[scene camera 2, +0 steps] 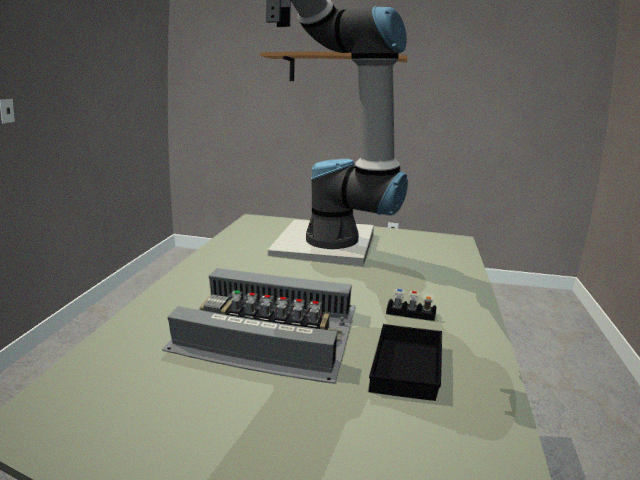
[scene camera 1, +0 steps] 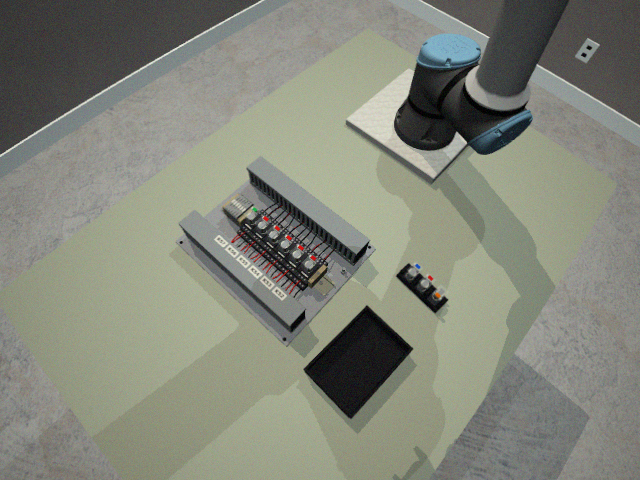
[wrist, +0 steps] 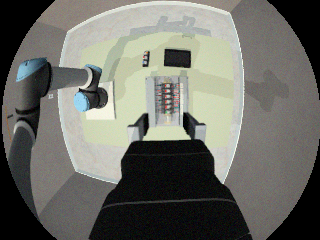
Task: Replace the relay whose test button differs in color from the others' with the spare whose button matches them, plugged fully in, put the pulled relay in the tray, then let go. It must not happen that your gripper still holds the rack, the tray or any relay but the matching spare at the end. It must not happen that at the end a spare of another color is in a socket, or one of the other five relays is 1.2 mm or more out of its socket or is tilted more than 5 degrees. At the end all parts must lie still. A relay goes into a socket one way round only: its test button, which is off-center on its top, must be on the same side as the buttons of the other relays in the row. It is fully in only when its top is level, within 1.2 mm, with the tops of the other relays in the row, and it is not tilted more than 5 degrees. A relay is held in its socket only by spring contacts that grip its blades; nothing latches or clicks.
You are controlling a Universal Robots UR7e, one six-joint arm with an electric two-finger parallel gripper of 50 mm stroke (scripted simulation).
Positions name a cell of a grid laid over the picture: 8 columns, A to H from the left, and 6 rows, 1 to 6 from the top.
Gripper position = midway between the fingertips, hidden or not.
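Note:
I can see my gripper (wrist: E3). There is a black tray too, and I see that tray (scene camera 1: E5) (scene camera 2: F5) as well as my gripper.

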